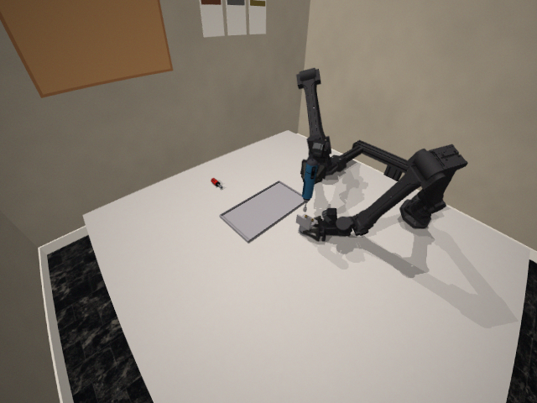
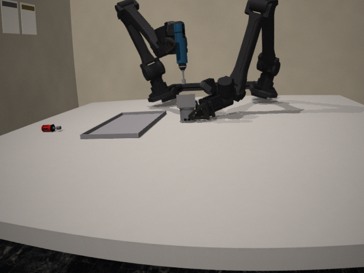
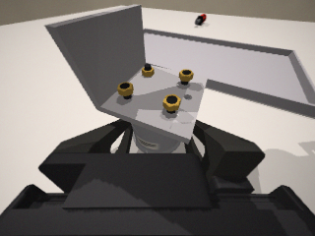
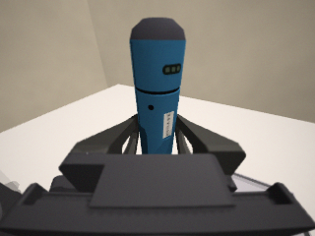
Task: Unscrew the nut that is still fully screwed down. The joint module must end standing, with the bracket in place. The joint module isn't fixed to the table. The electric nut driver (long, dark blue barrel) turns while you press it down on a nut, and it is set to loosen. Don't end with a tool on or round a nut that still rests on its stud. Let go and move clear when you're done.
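My left gripper is now 1 cm below the joint module. From my left hand the other things lie so: short red-handled tool 9 cm ahead, 57 cm to the right, 1 cm below; then l-shaped bracket 5 cm above; then grey tray 3 cm ahead, 24 cm to the right, 2 cm below.
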